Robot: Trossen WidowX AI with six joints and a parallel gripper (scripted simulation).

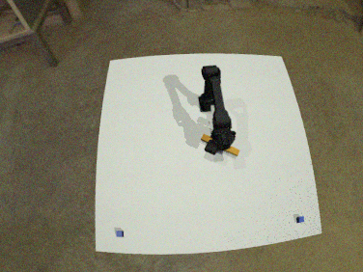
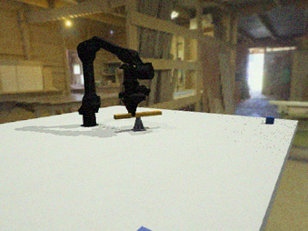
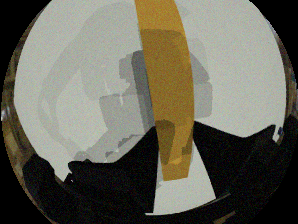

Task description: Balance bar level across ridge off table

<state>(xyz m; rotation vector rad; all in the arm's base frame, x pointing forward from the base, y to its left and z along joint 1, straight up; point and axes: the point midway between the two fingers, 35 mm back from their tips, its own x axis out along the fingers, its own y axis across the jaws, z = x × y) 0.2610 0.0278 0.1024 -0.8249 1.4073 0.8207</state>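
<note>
My gripper tip is now 3 cm to the right of the orange bar and 1 cm short of it. The rest, counted from my gripper tip: blue cube (53 cm to the right, 48 cm ahead, 5 cm below).
</note>
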